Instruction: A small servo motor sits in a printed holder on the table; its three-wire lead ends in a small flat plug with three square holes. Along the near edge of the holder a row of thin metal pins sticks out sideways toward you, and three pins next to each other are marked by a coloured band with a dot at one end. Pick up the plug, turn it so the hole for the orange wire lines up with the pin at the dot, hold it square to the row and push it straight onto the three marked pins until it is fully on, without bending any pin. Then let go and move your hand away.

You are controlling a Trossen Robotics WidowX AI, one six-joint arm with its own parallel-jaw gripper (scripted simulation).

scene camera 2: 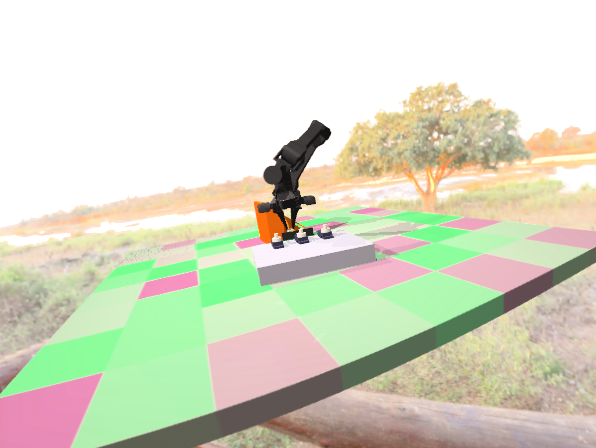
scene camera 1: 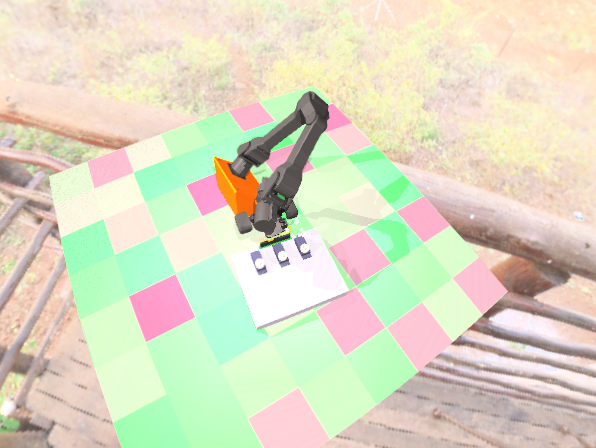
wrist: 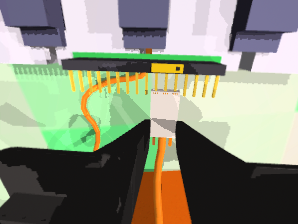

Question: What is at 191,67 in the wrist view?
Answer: A black pin strip.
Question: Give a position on a white printed holder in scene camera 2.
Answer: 273,266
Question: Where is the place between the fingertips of my gripper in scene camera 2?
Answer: At 290,229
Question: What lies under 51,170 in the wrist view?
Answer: My gripper.
